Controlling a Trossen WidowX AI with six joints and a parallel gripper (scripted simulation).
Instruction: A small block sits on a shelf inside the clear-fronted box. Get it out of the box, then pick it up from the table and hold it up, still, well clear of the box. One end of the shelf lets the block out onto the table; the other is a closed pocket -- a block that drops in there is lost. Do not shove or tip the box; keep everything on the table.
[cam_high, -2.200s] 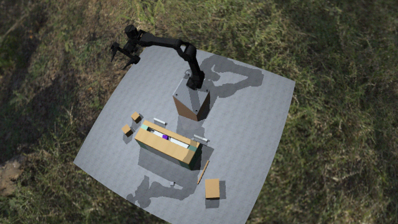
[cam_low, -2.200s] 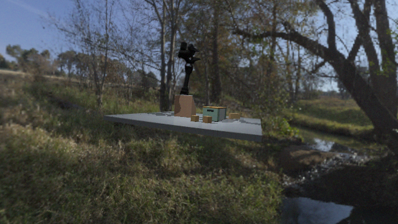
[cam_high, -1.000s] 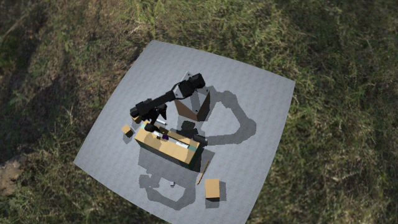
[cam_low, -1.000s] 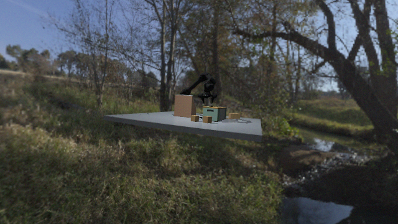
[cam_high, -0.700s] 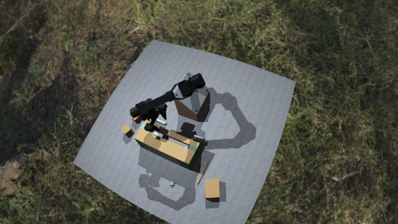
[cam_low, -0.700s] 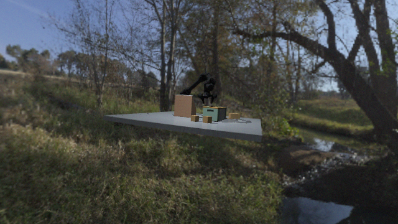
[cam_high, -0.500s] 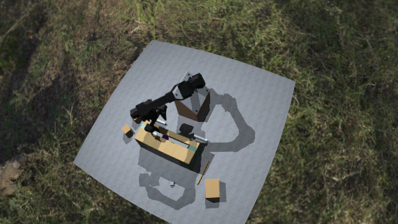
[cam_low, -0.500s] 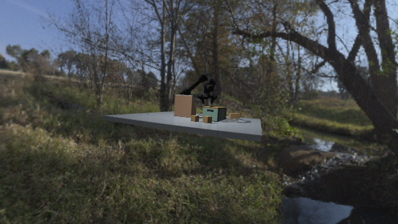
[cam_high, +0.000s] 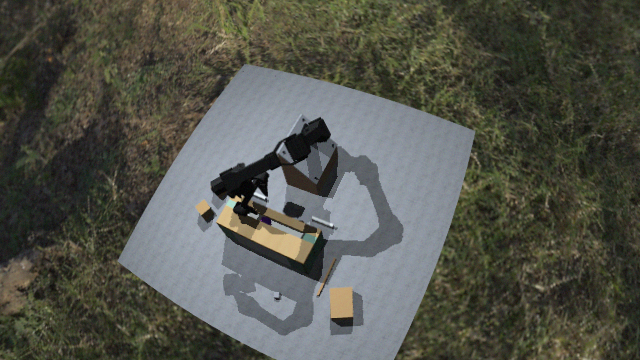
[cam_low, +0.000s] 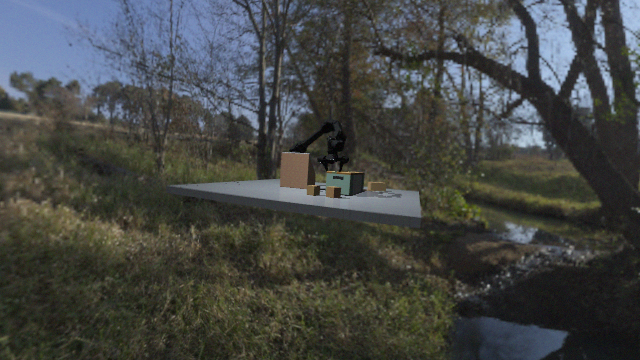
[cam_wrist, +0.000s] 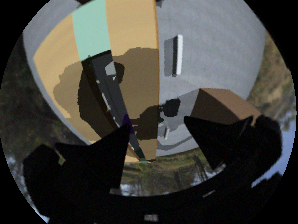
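The purple block is 50 mm ahead of my gripper tip, 40 mm below it and 30 mm to the left of it. From my gripper tip the other things lie so: tan box 400 mm to the left, 260 mm ahead, 90 mm below; thin wooden stick 300 mm to the left, 160 mm ahead, 120 mm below.
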